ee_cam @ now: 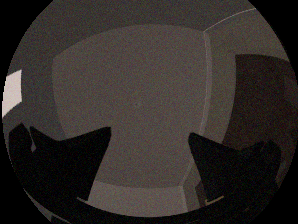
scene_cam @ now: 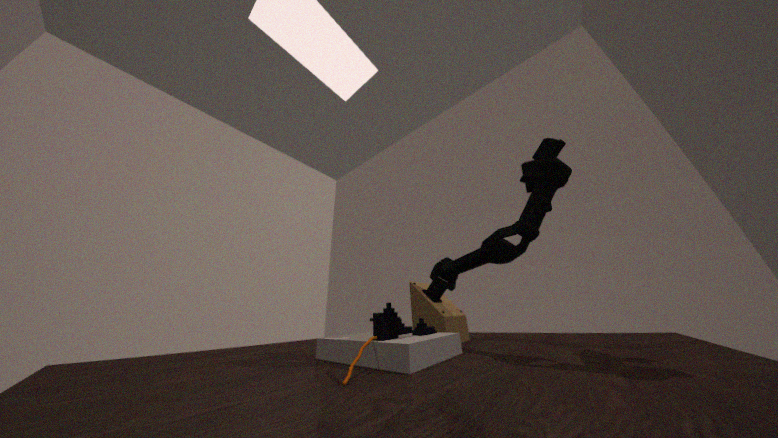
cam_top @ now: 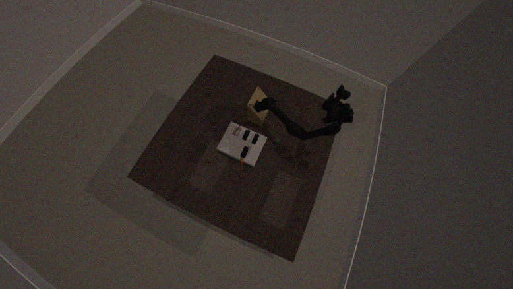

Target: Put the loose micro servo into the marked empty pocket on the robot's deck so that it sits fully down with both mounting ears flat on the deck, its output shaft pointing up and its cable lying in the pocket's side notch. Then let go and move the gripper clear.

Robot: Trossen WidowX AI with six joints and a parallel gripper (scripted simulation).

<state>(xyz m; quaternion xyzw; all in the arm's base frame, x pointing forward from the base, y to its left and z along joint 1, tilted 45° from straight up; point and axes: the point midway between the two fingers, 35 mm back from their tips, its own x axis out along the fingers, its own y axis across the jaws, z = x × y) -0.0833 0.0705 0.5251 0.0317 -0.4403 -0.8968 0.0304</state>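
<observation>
My gripper tip is now 420 mm short of the robot deck, 420 mm to the left of it and 460 mm above it.
</observation>
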